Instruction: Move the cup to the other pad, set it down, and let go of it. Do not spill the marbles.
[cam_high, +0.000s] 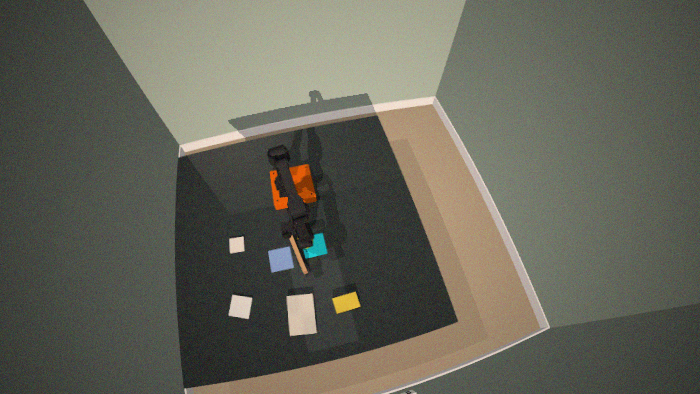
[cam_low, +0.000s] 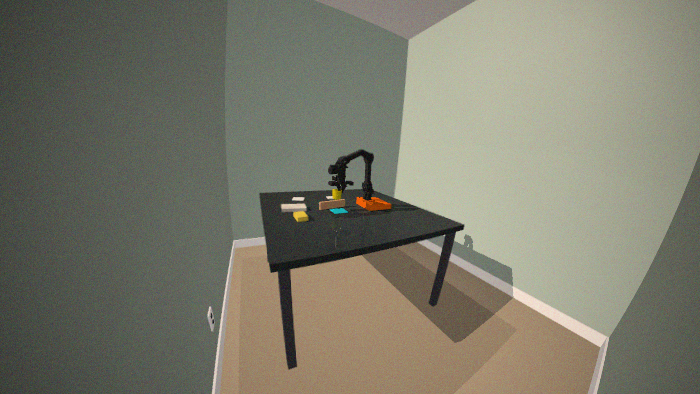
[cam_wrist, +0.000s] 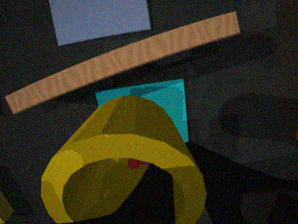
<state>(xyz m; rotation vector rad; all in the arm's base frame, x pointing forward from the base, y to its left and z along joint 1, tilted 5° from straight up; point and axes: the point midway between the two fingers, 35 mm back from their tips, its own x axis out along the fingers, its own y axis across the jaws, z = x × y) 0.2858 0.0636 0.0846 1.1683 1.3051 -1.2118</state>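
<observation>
My gripper tip is now 2 cm short of the cyan pad, 3 cm to the right of it and 13 cm above it. Also, from my gripper tip: yellow cup: 2 cm ahead; then red marble: 3 cm ahead, 2 cm to the left, 2 cm below; then wooden bar: 4 cm ahead, 5 cm to the right, 10 cm below.
</observation>
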